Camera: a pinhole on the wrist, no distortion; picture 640 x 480 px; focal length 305.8 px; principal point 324.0 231.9 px. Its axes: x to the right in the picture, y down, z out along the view. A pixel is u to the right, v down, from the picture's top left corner.
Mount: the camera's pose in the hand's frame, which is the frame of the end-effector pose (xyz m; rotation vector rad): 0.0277 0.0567 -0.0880 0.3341 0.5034 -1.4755
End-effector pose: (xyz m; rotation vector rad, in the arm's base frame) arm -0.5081 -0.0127 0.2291 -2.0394 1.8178 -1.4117
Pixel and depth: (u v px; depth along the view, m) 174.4 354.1 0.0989
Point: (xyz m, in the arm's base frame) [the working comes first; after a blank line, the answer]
In the camera's frame: -0.0484 0.0395 0.0989

-0.5443 -0.0999 0.2331
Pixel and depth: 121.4 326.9 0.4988
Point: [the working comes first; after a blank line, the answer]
In the camera's frame: -0.3305 0.1550 0.4988

-0.2905 -0.4776 0.0192
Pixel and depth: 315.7 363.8 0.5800
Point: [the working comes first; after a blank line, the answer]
In the camera's frame: -0.0157 0.2502 0.5800

-0.1405 -0.4263 0.3186
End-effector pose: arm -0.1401 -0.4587 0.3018 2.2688 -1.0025 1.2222
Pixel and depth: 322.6 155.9 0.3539
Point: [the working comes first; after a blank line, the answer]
In the camera's frame: -0.0016 -0.0880 0.3539

0.0742 -0.5001 0.1645
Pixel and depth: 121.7 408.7 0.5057
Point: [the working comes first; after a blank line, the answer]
In the camera's frame: -0.3345 0.2924 0.5057

0.1933 -0.9838 0.3388
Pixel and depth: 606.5 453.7 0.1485
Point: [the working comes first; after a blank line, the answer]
In the camera's frame: 0.1372 0.1077 0.1485

-0.0121 -0.4106 0.4548
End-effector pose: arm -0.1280 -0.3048 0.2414 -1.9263 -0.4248 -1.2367
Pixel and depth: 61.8 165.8 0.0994
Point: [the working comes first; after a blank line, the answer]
In the camera's frame: -0.0852 -0.0215 0.0994

-0.0449 -0.3233 0.2126
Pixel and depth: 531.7 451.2 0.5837
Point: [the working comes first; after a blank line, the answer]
In the camera's frame: 0.3965 0.4186 0.5837

-0.1326 0.1011 0.9000
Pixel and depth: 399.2 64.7 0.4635
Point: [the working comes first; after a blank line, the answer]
In the camera's frame: 0.1140 -0.2534 0.4635

-0.2310 0.1119 0.1678
